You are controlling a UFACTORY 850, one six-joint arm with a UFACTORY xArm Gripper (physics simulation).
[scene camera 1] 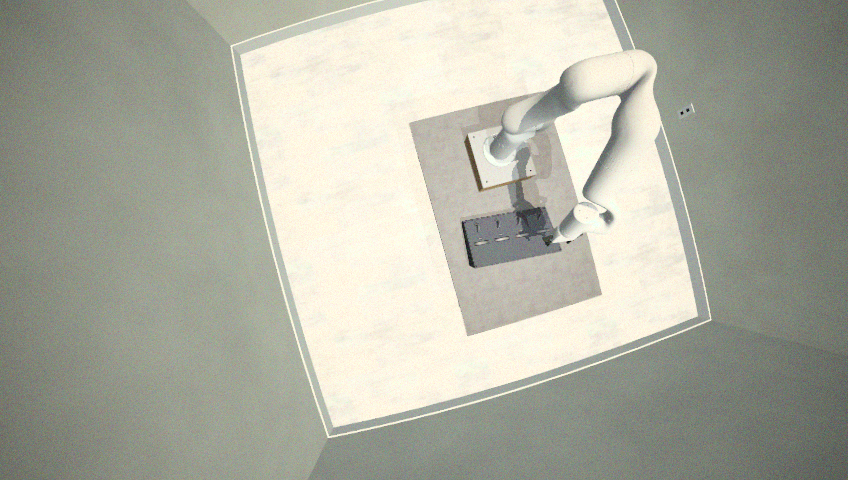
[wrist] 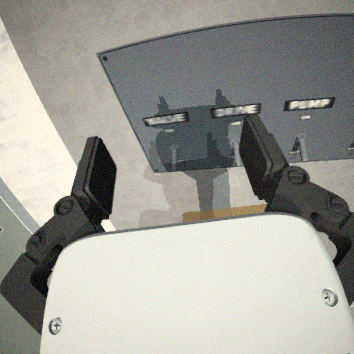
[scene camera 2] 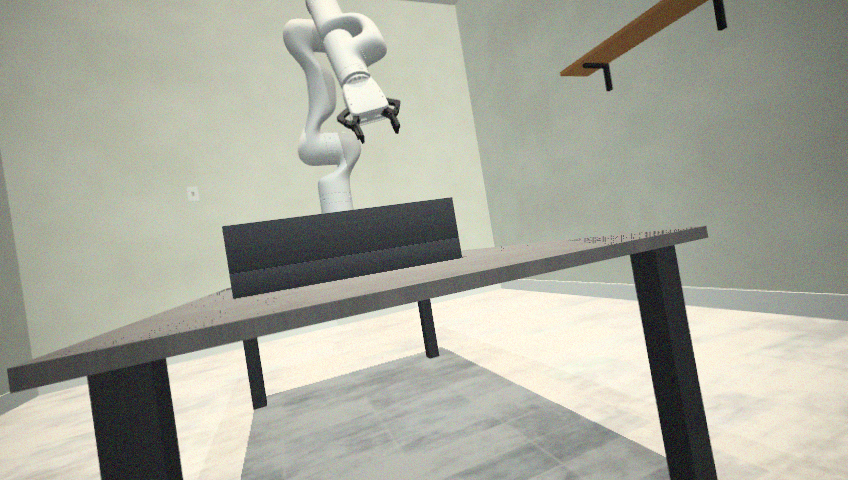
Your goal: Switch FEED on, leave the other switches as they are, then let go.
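Observation:
A dark grey switch panel (scene camera 1: 505, 255) (scene camera 2: 345, 234) (wrist: 240, 60) lies on the table; its back faces the camera in scene view 2. In the wrist view, part of it shows with the left lever (wrist: 174, 154), the second lever (wrist: 236, 152) partly behind a finger, and the third lever (wrist: 302, 147) under a label (wrist: 309, 104) that seems to read PUMP. A fourth lever (wrist: 351, 146) is cut by the right edge. The left two labels are blurred; FEED cannot be made out. My gripper (scene camera 1: 559, 242) (scene camera 2: 379, 135) (wrist: 173, 141) is open and empty, above the panel's end, touching no lever.
The arm's white base plate (scene camera 1: 502, 178) stands on the table (scene camera 1: 523, 297) (scene camera 2: 505, 270) beside the panel's lever side. A wooden shelf (scene camera 2: 636, 36) hangs on the wall. The gripper's shadow falls over the left two switches in the wrist view.

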